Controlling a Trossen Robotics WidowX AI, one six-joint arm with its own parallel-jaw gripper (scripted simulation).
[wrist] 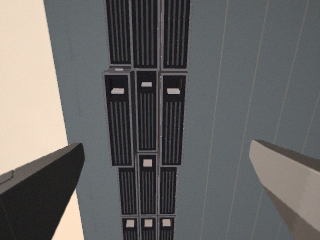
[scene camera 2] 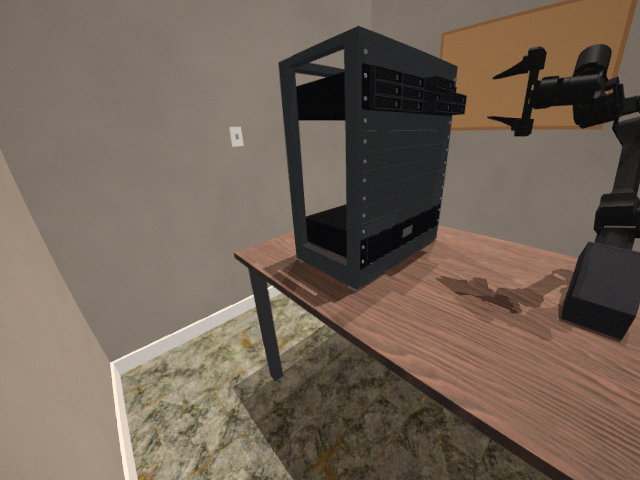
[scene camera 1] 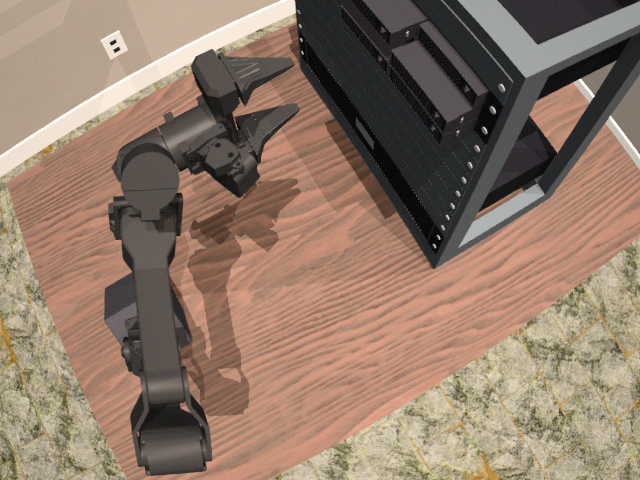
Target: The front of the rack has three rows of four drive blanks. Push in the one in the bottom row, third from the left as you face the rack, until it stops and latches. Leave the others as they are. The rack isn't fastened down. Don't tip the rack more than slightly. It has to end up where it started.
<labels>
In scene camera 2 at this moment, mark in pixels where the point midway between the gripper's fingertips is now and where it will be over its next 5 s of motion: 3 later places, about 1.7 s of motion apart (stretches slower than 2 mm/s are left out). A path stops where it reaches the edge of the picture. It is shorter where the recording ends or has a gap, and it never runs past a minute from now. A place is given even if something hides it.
My gripper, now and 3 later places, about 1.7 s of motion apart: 490, 98; 446, 106; 437, 107; 432, 107
</labels>
